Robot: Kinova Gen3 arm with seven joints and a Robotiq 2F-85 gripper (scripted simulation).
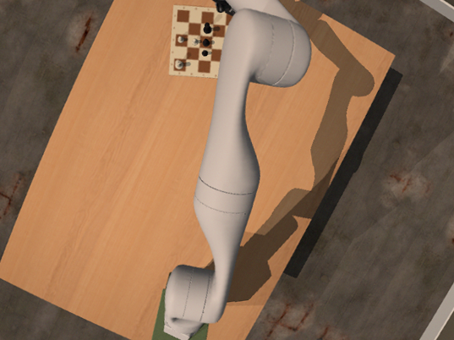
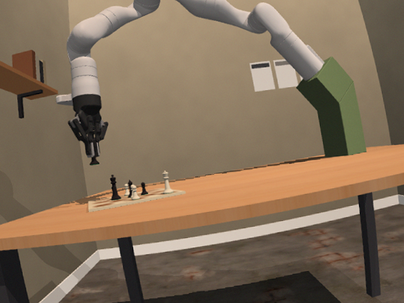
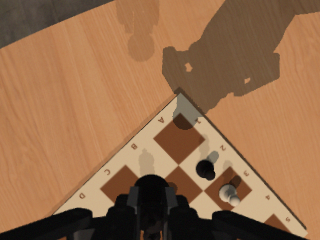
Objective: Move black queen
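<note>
Right now my hand is 11 cm above the black bishop and 9 cm past it. The rest, counted from my hand: tall white piece 19 cm behind, 11 cm below, 4 cm to the left; then black queen 1 cm below; then chessboard 14 cm below, 9 cm behind.
</note>
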